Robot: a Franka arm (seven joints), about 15 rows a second.
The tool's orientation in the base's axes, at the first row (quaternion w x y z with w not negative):
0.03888, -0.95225, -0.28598, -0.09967
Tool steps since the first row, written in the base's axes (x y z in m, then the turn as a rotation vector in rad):
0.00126, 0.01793, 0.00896, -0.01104, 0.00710, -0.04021
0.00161, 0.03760, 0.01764, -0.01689, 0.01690, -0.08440
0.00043, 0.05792, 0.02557, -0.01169, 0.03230, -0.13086
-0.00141, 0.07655, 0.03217, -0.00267, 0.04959, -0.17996
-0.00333, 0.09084, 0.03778, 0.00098, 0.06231, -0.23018
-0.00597, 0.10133, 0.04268, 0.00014, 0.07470, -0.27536
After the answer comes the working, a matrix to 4 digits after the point.
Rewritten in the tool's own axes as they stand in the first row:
0.01256, -0.01440, -0.00619, -0.01373, -0.01133, 0.03837
0.02524, -0.03075, -0.01204, -0.02262, -0.02198, 0.08185
0.03687, -0.04847, -0.01732, -0.01995, -0.03115, 0.13014
0.04677, -0.06512, -0.02164, -0.01372, -0.03974, 0.18189
0.05406, -0.07819, -0.02557, -0.01456, -0.04747, 0.23324
0.05858, -0.08847, -0.02942, -0.01817, -0.05749, 0.27887

The tool's axes in the first row as the columns of a matrix, in the base's axes (rounded; the answer above uses it unrounded):
0.8166, 0.5524, 0.1676
0.5369, -0.8334, 0.1311
0.2121, -0.0170, -0.9771

